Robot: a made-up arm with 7 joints. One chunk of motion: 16 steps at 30 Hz.
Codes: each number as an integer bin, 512 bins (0 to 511) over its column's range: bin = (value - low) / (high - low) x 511, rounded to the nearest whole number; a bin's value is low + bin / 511 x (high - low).
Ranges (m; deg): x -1.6..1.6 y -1.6..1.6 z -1.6..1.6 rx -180..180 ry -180..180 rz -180..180
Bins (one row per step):
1: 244 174 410 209 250 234
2: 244 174 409 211 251 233
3: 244 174 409 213 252 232
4: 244 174 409 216 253 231
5: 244 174 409 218 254 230
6: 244 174 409 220 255 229
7: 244 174 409 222 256 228
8: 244 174 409 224 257 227
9: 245 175 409 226 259 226
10: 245 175 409 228 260 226
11: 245 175 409 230 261 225
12: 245 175 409 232 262 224
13: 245 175 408 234 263 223
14: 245 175 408 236 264 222
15: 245 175 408 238 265 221
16: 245 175 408 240 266 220
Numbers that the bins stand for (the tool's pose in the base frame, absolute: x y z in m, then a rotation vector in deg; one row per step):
1: -0.0720 -0.5104 0.9675 -32.76 -3.87 -15.15
2: -0.0720 -0.5104 0.9613 -31.35 -3.17 -15.85
3: -0.0720 -0.5104 0.9613 -29.94 -2.47 -16.56
4: -0.0720 -0.5104 0.9613 -27.83 -1.76 -17.26
5: -0.0720 -0.5104 0.9613 -26.42 -1.06 -17.96
6: -0.0720 -0.5104 0.9613 -25.01 -0.35 -18.67
7: -0.0720 -0.5104 0.9613 -23.60 0.35 -19.37
8: -0.0720 -0.5104 0.9613 -22.19 1.06 -20.08
9: -0.0658 -0.5041 0.9613 -20.78 2.47 -20.78
10: -0.0658 -0.5041 0.9613 -19.37 3.17 -20.78
11: -0.0658 -0.5041 0.9613 -17.96 3.87 -21.49
12: -0.0658 -0.5041 0.9613 -16.56 4.58 -22.19
13: -0.0658 -0.5041 0.9550 -15.15 5.28 -22.90
14: -0.0658 -0.5041 0.9550 -13.74 5.99 -23.60
15: -0.0658 -0.5041 0.9550 -12.33 6.69 -24.31
16: -0.0658 -0.5041 0.9550 -10.92 7.40 -25.01

